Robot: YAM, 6 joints.
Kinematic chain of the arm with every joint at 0, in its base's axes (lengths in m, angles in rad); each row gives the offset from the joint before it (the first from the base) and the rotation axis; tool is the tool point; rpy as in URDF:
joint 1: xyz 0 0 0.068 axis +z
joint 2: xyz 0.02 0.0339 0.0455 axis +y
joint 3: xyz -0.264 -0.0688 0 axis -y
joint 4: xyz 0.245 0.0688 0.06 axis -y
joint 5: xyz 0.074 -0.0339 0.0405 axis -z
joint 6: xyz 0.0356 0 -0.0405 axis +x
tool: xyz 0 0 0 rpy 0 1.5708 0
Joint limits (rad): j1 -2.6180..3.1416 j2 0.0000..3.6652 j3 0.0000..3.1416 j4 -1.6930..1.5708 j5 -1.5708..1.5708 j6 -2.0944..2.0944
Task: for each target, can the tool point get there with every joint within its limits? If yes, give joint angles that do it. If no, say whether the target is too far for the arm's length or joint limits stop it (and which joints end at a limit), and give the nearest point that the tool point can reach.
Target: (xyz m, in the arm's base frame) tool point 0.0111 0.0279 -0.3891
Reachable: no: joint limits stop it (at a limit: joint 2) | nearest point 0.0240 0.0602 -0.3302 | short by 0.068 m
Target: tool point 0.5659 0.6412 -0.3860
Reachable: no: too far | nearest point 0.3693 0.4184 -0.2060 | short by 0.347 m
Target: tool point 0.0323 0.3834 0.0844
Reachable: yes | joints 1.5747 2.1299 1.0612 0.1644 1.2490 -0.2583
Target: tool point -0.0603 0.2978 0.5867
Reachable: yes | joints -1.2575 0.8903 2.5335 1.1546 -1.3141 0.9408
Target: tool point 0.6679 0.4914 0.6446
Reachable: no: too far | nearest point 0.4375 0.3219 0.4569 | short by 0.342 m
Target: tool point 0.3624 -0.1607 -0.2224
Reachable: yes | joints -0.4514 3.1733 1.5202 0.8294 -0.3896 -1.1234
